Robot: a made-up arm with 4 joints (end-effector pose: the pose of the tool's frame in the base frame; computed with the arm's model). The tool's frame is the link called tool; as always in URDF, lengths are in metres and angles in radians.
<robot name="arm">
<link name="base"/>
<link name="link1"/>
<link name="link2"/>
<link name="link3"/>
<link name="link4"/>
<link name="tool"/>
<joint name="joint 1" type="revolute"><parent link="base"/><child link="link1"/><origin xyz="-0.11 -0.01 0.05" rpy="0 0 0"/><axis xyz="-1 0 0"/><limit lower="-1.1" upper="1.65"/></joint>
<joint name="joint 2" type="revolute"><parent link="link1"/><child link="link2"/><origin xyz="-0.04 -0.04 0" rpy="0 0 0"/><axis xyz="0 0 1"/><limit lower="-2.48" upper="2.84"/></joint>
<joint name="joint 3" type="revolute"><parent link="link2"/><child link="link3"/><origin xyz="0.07 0 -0.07" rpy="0 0 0"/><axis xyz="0.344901 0.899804 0.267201"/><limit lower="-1.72" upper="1.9"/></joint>
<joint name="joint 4" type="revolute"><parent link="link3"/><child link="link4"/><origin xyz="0.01 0.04 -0.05" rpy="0 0 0"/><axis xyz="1 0 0"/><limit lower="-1.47" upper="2.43"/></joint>
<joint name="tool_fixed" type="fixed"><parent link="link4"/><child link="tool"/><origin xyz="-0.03 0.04 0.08" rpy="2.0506 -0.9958 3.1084"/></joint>
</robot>
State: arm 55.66 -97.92 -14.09 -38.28
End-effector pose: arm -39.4 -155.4 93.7 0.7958 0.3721 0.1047 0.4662
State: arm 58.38 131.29 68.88 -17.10
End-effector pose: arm -254.3 -30.7 83.5 0.0145 -0.0443 0.7726 0.6332
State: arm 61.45 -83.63 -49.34 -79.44
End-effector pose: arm -40.9 -230.6 126.5 0.7359 0.0622 -0.2729 0.6165
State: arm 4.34 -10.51 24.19 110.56
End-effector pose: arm -118.8 -110.5 -50.8 0.0413 0.0735 -0.9140 0.3969
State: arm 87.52 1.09 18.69 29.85
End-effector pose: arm -90.5 -33.1 59.2 -0.5323 -0.7888 -0.0999 0.2907
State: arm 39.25 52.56 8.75 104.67
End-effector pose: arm -83.9 -97.7 -9.0 -0.1638 -0.1750 -0.5502 0.7999
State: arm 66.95 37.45 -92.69 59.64
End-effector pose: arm -119.7 -94.6 23.2 0.3920 -0.8441 -0.0914 0.3543
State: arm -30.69 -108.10 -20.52 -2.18
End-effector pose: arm -83.0 -80.2 -59.6 0.8460 0.1482 0.5120 0.0107
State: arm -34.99 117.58 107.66 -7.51
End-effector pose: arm -249.0 18.0 66.6 0.1997 -0.4412 0.6279 0.6092
